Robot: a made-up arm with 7 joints.
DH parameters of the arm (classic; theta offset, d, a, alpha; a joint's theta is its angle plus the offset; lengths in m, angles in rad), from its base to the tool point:
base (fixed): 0 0 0 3.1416
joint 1: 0 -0.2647 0 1.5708
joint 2: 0 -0.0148 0 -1.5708
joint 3: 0 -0.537 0 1.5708
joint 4: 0 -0.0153 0 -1.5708
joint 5: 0 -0.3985 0 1.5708
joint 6: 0 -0.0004 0 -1.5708
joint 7: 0 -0.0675 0 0
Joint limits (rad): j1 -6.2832..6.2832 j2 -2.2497..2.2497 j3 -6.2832..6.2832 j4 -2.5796..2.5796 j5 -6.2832..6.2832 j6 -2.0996..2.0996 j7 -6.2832..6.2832
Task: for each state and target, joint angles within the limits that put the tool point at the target. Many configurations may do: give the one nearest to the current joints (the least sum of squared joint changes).
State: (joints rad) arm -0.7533 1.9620 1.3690 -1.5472 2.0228 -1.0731 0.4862
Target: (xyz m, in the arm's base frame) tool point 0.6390 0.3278 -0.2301
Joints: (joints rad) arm -0.0157 2.2159 1.4832 -0.9452 2.0890 -1.1007 0.4862
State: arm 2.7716 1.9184 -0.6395 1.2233 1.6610 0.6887 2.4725
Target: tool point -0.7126 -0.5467 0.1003
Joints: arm 2.6745 1.4479 -0.7588 0.8031 1.6999 0.6288 2.4725
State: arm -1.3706 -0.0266 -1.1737 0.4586 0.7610 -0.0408 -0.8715
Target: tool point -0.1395 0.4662 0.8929
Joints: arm -1.0920 0.1130 -0.9498 1.2879 0.7556 0.0780 -0.8715
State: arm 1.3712 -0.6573 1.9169 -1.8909 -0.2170 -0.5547 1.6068
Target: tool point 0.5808 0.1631 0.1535
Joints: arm 2.1162 -1.5150 1.3170 -1.7300 -0.2640 -0.4976 1.6068
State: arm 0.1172 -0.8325 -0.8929 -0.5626 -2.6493 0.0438 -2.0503
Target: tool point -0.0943 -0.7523 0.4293
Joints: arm -0.8459 -1.0006 -1.0984 -1.3843 -2.6609 0.1352 -2.0503
